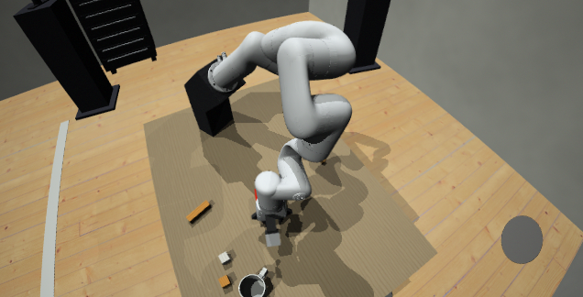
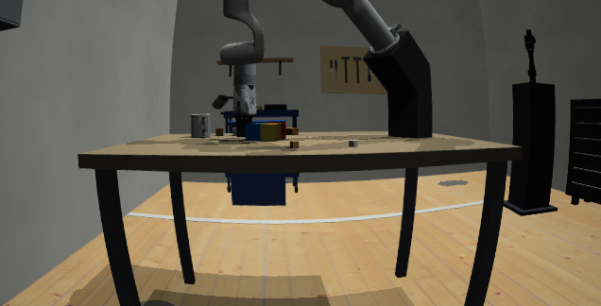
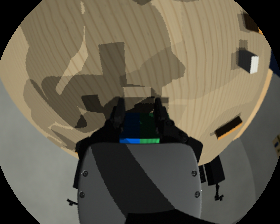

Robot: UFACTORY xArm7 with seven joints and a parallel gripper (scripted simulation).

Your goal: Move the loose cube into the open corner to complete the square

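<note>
Now: hand 50 mm past the green cube and 20 mm to the left of it. The rest, counted from my hand: yellow cube 100 mm behind, 40 mm to the left; red cube 110 mm behind, 10 mm to the right; small orange cube 220 mm to the right, 150 mm ahead, 10 mm below.
</note>
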